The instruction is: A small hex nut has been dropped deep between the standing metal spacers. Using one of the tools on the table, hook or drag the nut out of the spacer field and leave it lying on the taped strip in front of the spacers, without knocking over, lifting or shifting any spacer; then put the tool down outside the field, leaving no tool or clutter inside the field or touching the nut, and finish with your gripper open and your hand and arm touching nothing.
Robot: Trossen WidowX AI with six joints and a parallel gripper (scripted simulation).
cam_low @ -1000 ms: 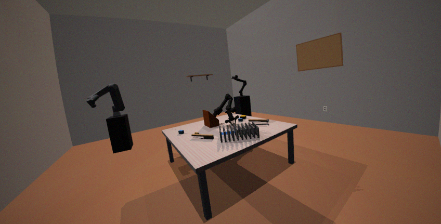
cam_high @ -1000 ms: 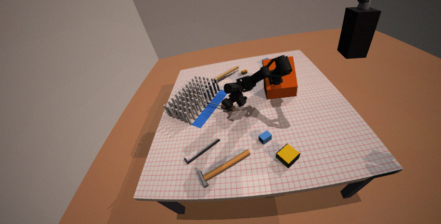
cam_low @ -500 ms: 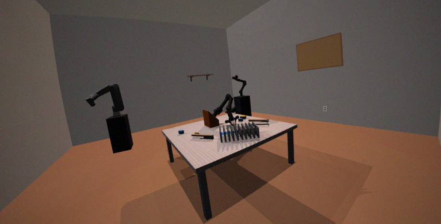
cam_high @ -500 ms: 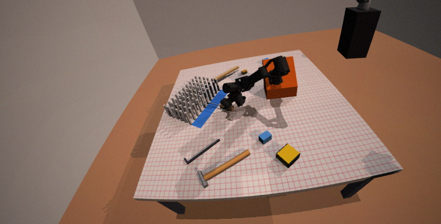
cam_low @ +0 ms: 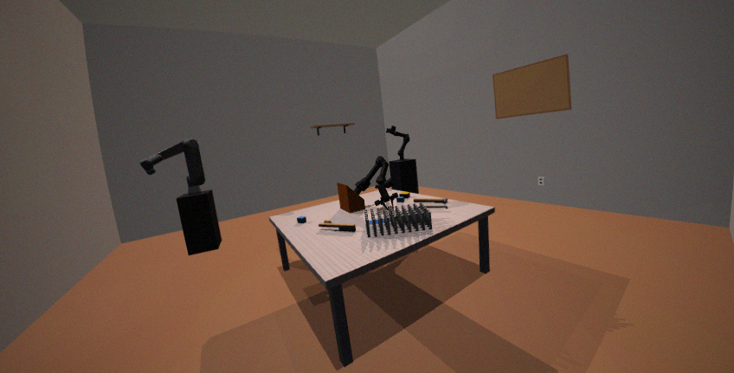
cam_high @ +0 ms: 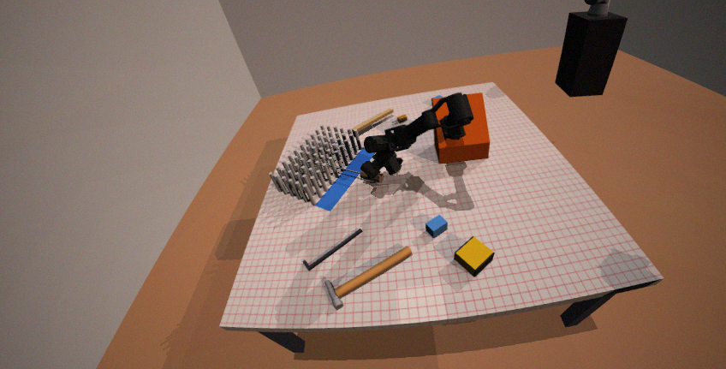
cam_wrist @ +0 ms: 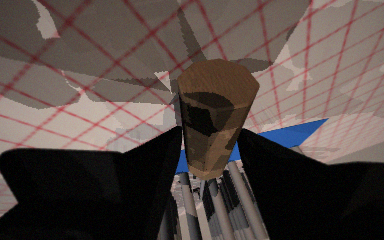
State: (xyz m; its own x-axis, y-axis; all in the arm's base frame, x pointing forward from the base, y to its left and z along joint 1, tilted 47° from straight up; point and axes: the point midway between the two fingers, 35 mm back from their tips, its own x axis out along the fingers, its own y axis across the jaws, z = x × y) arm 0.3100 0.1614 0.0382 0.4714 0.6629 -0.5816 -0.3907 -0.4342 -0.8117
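My gripper tip is now 12 cm short of the blue taped strip, 5 cm to the left of it and 4 cm above it. Round my gripper tip: yellow block 35 cm behind, 35 cm to the left, 2 cm below; thin wire tool 10 cm ahead, 4 cm to the right, 1 cm below; yellow piece 10 cm behind, 46 cm to the right, 2 cm below.
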